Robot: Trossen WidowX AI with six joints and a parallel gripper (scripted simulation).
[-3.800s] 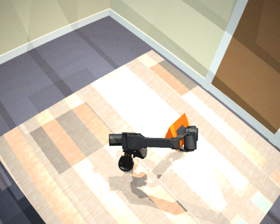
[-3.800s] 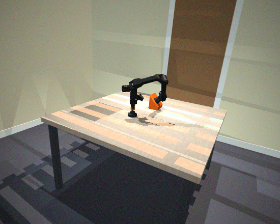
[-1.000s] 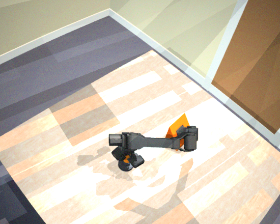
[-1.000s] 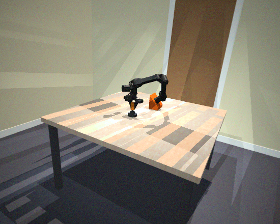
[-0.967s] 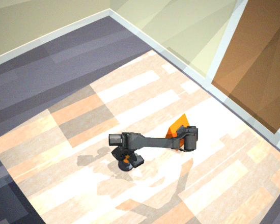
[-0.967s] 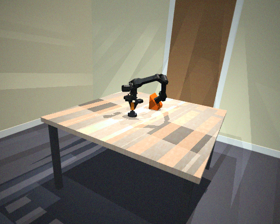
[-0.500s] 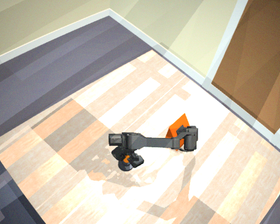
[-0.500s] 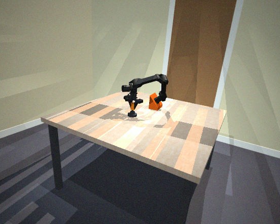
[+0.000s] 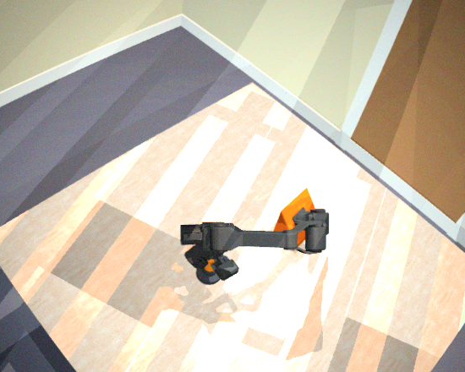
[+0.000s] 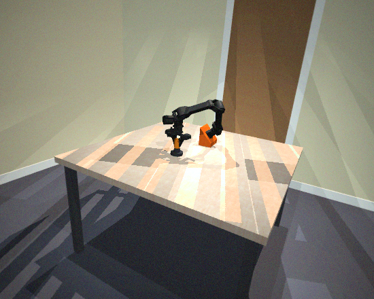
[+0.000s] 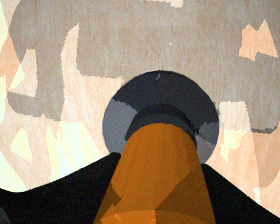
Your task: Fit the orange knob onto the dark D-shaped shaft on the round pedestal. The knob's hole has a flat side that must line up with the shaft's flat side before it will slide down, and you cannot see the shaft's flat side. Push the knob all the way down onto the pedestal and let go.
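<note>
Now: the dark round pedestal 3 cm below my gripper tip. Also, from my gripper tip: orange knob (2 cm above).
</note>
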